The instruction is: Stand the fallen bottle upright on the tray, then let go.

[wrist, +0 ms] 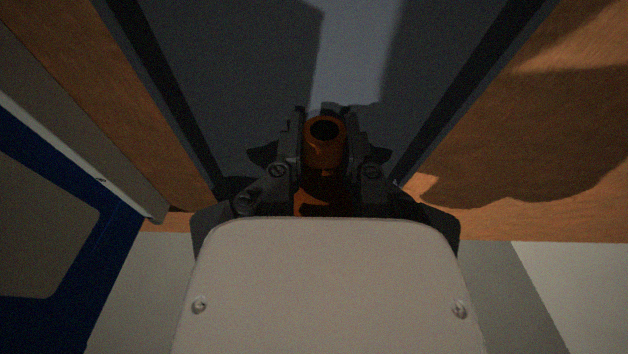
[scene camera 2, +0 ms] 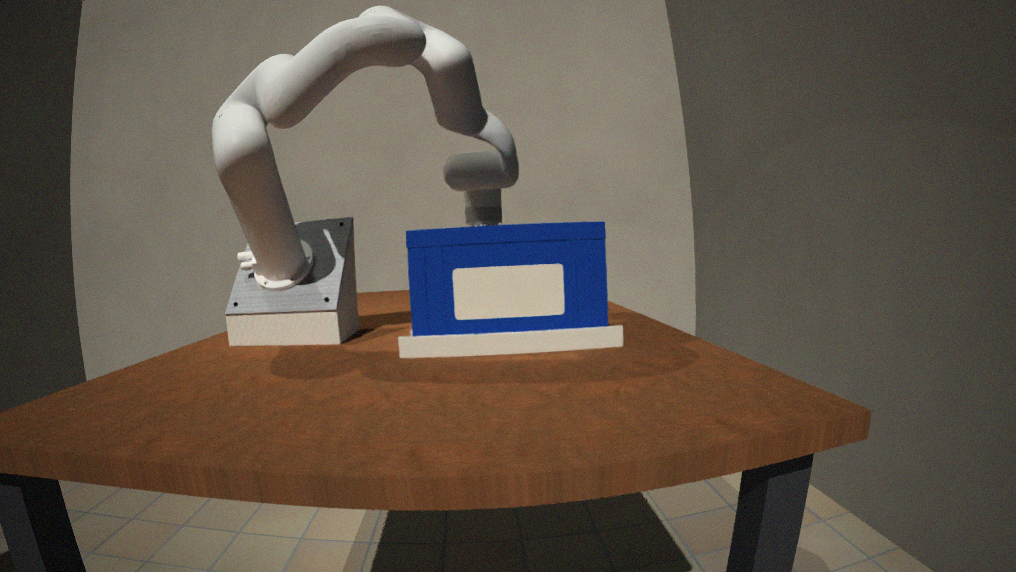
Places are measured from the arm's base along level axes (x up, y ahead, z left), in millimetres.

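Pixels of known places: gripper, fingertip midpoint: (wrist: 322, 128); arm's base, link origin: (scene camera 2: 283, 265).
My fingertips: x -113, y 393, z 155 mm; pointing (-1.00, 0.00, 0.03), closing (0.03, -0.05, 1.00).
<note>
For each thing: its middle in the pictures, then the offset to it from my fingertips. "spot": a spot on its surface instead. Level surfaces: height alone.
- brown bottle, body centre: (wrist: 319, 194) dx +17, dy +63, dz +2 mm
- grey-blue tray, surface spot: (wrist: 356, 47) spot: dx -19, dy -44, dz +16 mm
- blue box, body centre: (scene camera 2: 507, 284) dx +63, dy +6, dz -285 mm
- whitish base, surface spot: (scene camera 2: 511, 342) spot: dx -8, dy -4, dz -388 mm
- brown wooden table, surface height: dx -25 mm
The brown bottle (wrist: 324, 156) shows in the wrist view with its round open mouth facing the camera. Its neck is between the two dark fingers of my gripper (wrist: 325, 131), which is closed in against both sides of it. Most of the bottle's body is hidden under the gripper housing, so its exact tilt and its base cannot be made out. The grey-blue tray (wrist: 356, 47) lies below and beyond the fingers, with dark raised rims on both sides. In the scene view the bottle, the tray and my fingers are hidden behind the blue box.
A blue box (scene camera 2: 508, 248) (wrist: 112, 220) with a pale panel stands on a whitish base (scene camera 2: 511, 342) at one side of the tray. The brown wooden table (scene camera 2: 455, 419) (wrist: 540, 110) carries the arm's wedge-shaped mount (scene camera 2: 284, 328) to the left of the box.
</note>
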